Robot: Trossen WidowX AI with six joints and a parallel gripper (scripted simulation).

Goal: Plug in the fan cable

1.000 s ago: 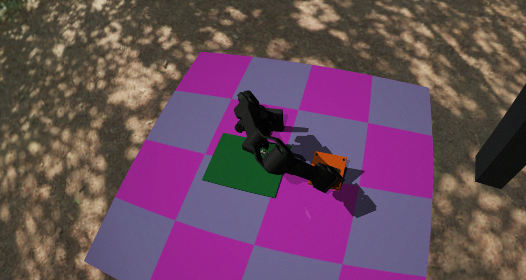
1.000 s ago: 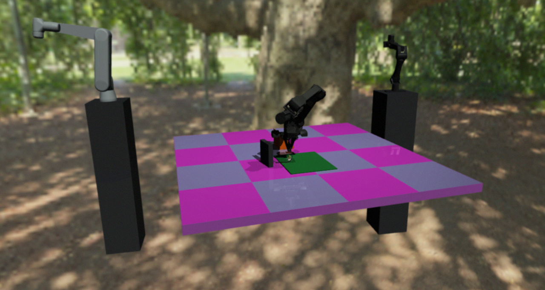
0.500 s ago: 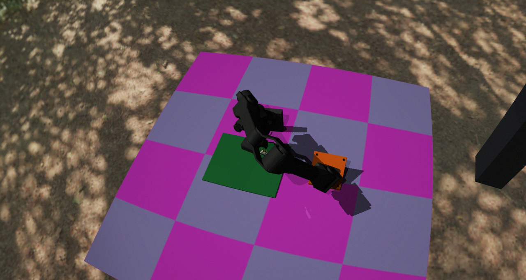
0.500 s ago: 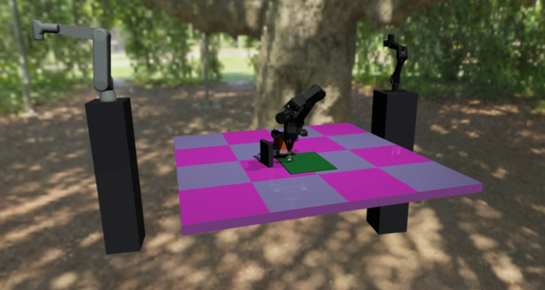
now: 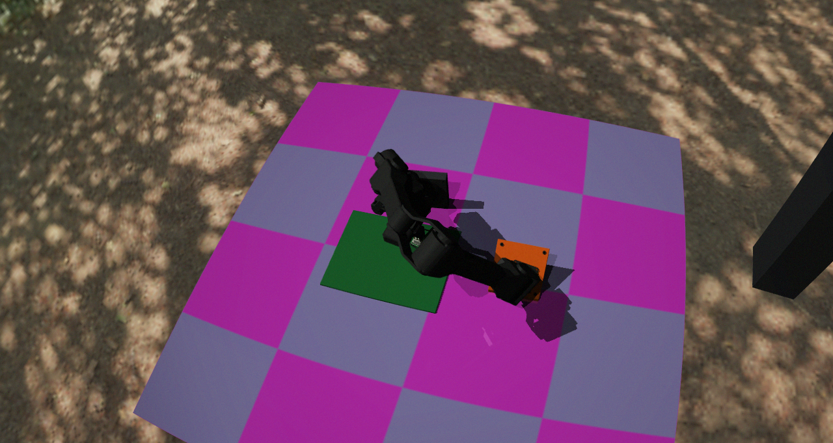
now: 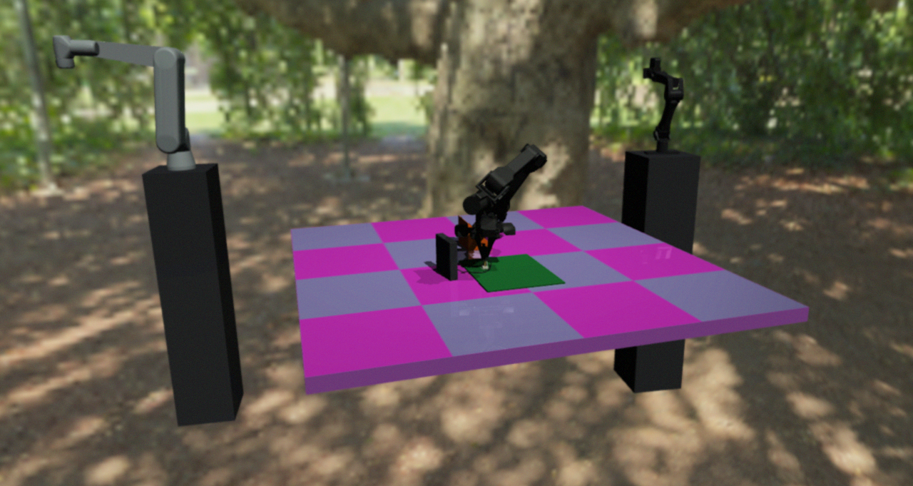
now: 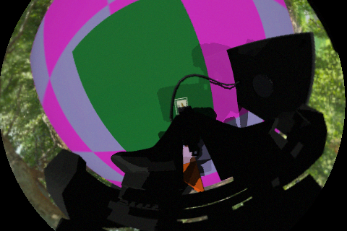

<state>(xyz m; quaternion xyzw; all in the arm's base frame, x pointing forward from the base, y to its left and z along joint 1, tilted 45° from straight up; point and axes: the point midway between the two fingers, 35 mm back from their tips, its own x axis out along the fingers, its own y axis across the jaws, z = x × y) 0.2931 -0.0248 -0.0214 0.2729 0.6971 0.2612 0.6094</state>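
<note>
My gripper tip is now 10 mm past the black plug and 10 mm below it. From my gripper tip the other things lie so: black fan: 20 mm ahead, 120 mm to the right, 20 mm above; green board: 40 mm ahead, 70 mm to the left, 60 mm below.
</note>
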